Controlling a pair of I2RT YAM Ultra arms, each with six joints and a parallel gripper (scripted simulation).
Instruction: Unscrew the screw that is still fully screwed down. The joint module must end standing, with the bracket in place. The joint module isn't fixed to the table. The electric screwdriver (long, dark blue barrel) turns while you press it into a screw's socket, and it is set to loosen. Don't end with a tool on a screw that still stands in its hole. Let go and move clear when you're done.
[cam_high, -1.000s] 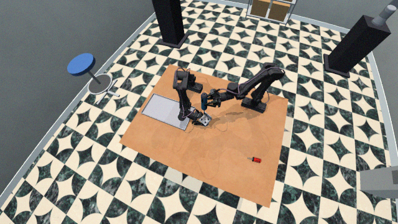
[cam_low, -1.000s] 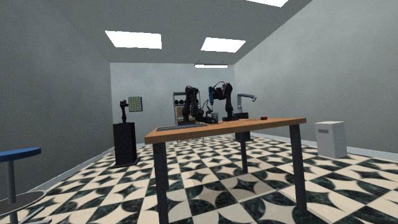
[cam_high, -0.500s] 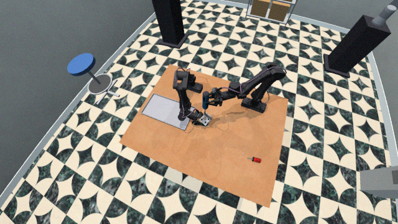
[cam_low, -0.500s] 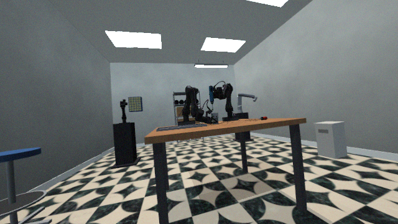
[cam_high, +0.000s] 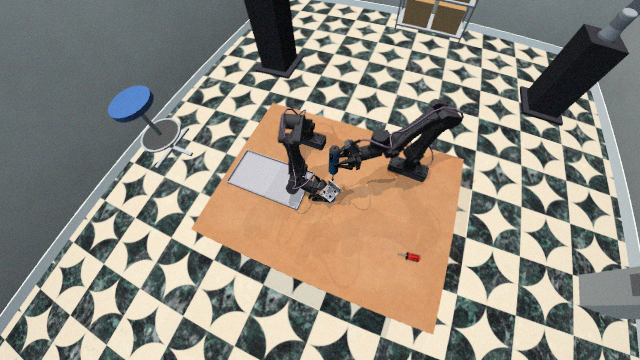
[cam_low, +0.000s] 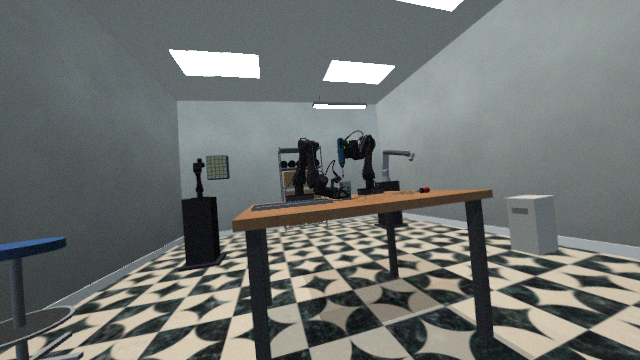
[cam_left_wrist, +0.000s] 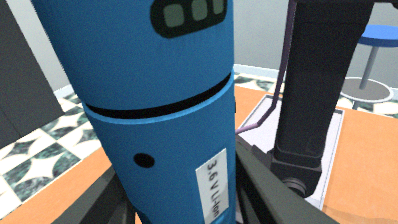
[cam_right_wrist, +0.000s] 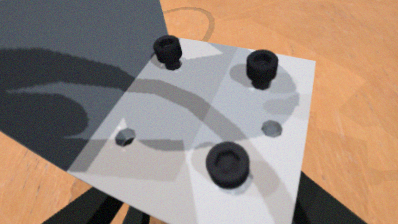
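My right gripper is now right at the round joint module. From my right hand the other things lie so: grey mat: 33 cm to the right, 2 cm below, 1 cm ahead; grey bracket: 5 cm above; screw: 5 cm above, 2 cm to the right, 1 cm ahead.
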